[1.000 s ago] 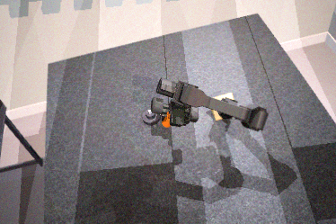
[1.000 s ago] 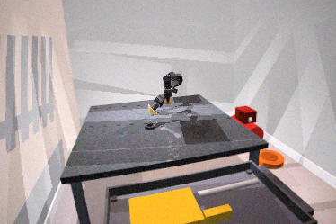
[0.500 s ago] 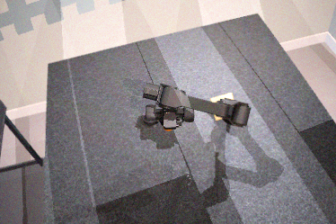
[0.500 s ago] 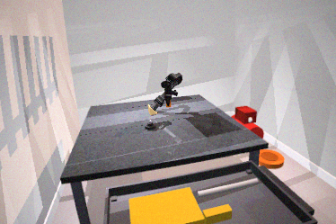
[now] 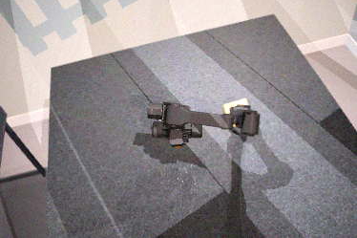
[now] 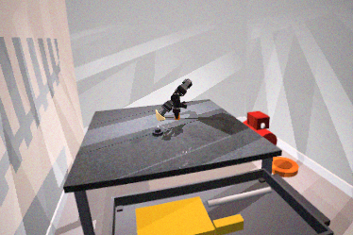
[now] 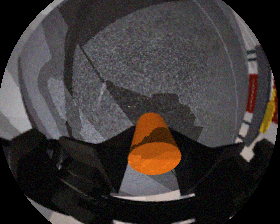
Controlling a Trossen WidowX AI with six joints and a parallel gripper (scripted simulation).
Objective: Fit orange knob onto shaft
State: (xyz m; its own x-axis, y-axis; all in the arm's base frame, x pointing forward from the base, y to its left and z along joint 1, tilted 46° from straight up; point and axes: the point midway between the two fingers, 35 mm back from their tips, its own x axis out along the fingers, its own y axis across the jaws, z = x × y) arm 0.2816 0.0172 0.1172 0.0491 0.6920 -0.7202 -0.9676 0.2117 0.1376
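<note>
Right now my gripper tip is 170 mm to the left of the dark round pedestal, 60 mm above it and 50 mm short of it. The rest, counted from my gripper tip: orange knob: 30 mm above.
</note>
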